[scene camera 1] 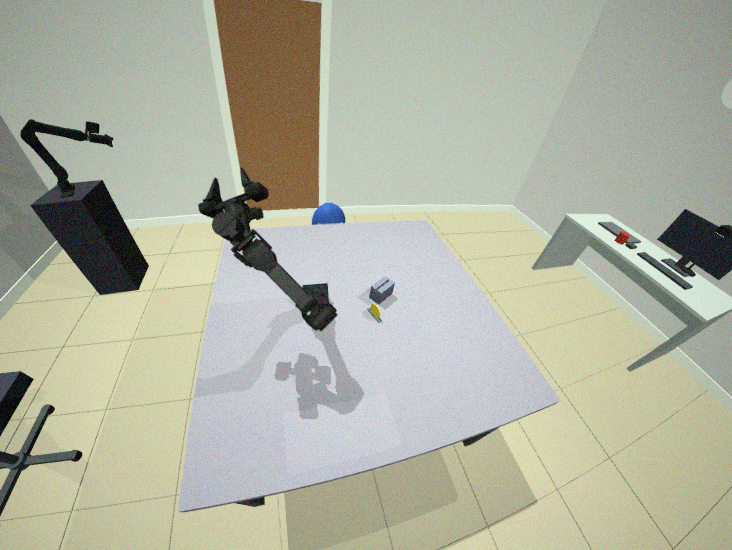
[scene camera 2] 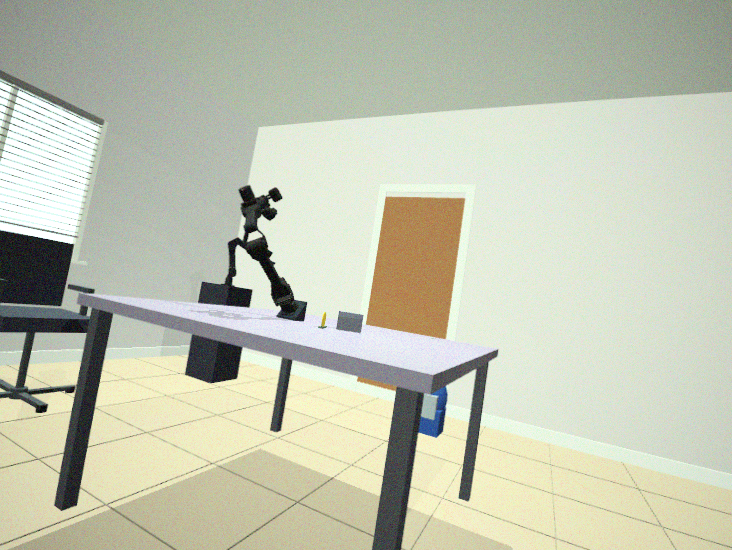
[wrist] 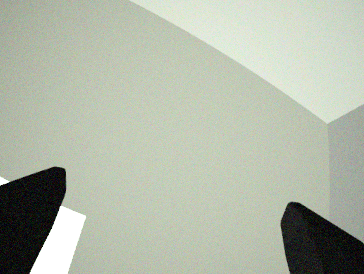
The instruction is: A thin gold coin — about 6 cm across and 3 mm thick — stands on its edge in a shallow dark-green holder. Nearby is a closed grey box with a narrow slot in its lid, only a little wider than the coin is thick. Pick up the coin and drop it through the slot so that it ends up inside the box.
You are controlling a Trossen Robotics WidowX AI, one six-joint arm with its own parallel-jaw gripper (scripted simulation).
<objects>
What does my gripper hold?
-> Nothing.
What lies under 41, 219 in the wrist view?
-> My gripper.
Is my gripper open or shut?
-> Open.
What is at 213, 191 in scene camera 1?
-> My gripper.
</objects>
